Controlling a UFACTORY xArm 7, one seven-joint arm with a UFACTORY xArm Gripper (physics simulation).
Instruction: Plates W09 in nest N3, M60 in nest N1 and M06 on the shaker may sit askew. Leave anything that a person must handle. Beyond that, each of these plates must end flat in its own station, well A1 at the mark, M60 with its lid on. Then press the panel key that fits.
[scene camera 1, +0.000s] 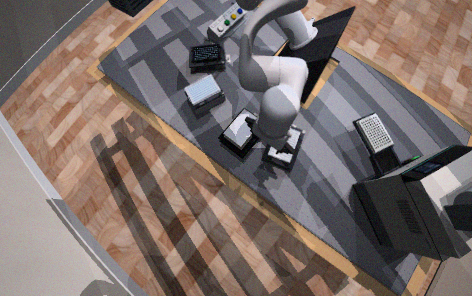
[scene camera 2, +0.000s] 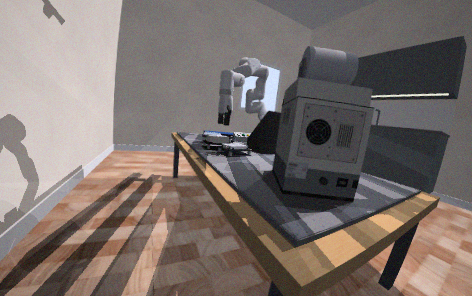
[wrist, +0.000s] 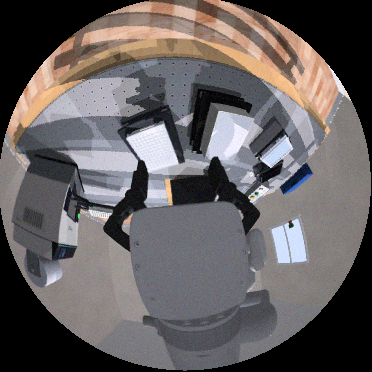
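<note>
My gripper (scene camera 1: 268, 135) (scene camera 2: 224, 120) (wrist: 178, 164) is open and empty, high above the stations. In the wrist view, a white well plate (wrist: 152, 147) sits on a black nest (wrist: 177, 145) near the left fingertip; the arm partly hides this plate (scene camera 1: 281, 155) in scene camera 1. A smooth white-topped plate or lid (scene camera 1: 241, 131) (wrist: 231, 134) sits on a larger black base (wrist: 198, 120), near the right fingertip. A pale blue plate (scene camera 1: 202, 90) (wrist: 276, 151) sits on a dark station. A dark plate (scene camera 1: 206, 52) (wrist: 270, 172) sits beyond it. Labels, A1 marks and slight tilts cannot be read.
The key panel (scene camera 1: 217, 32) (wrist: 259, 193) has white, green, yellow and blue keys. A white plate (scene camera 1: 374, 132) (wrist: 100, 213) lies on the tray of a large grey instrument (scene camera 1: 395, 215) (scene camera 2: 325, 135) (wrist: 42, 210). A black slanted board (scene camera 1: 327, 55) stands beside the arm's base.
</note>
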